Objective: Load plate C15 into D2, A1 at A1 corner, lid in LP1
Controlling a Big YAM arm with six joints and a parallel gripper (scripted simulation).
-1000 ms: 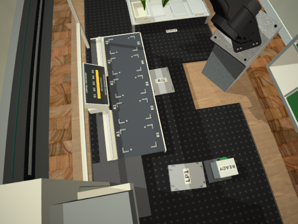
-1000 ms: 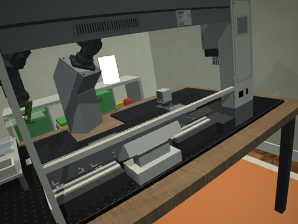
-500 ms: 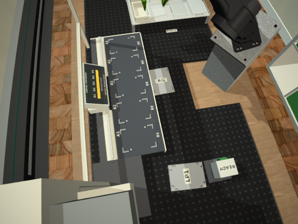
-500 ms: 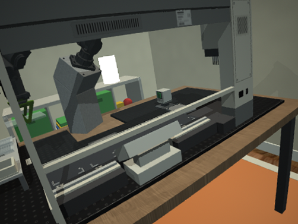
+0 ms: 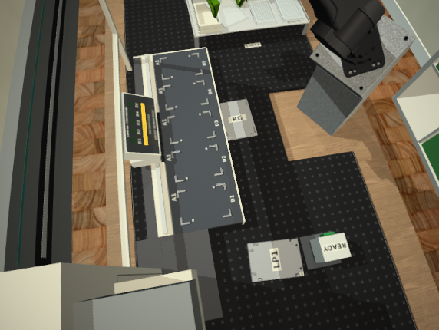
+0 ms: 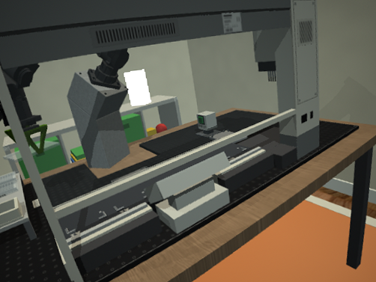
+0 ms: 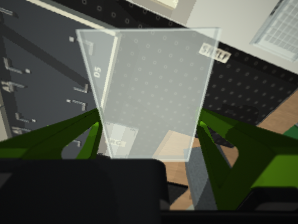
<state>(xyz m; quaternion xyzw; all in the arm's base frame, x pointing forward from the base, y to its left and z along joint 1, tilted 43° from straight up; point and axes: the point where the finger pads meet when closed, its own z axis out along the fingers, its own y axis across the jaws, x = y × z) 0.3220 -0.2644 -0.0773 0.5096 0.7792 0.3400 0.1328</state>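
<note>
My hand is right at the clear plate lid. The rest, counted from my hand: sample plate 18 cm to the right, 14 cm below, 14 cm behind; cream reservoir 14 cm below, 13 cm to the right, 7 cm ahead; shelf label 21 cm below, 11 cm behind, 7 cm to the right.
</note>
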